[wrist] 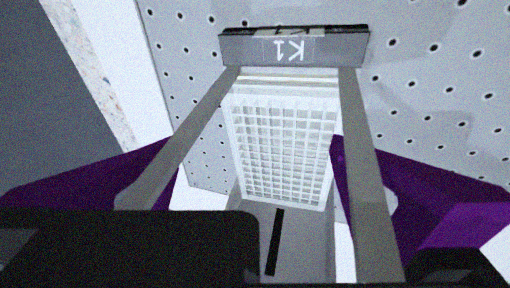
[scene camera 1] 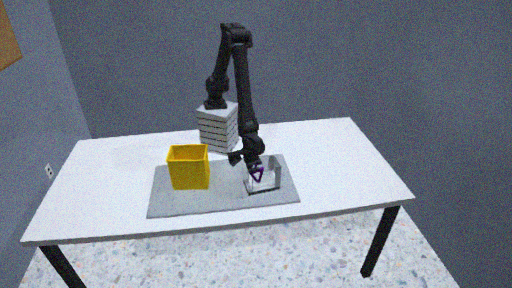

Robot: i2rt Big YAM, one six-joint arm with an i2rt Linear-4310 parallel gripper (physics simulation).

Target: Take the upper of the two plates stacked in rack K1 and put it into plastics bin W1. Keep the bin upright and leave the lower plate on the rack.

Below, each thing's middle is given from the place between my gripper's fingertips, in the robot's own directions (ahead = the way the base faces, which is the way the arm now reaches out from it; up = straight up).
Scene:
I see my gripper 1 cm past the gridded plate (wrist: 280, 133), 4 cm to the right of it and 3 cm above it. From my hand the other things lie so: yellow plastics bin W1 (scene camera 1: 188, 165): 14 cm behind, 29 cm to the right, 2 cm above.

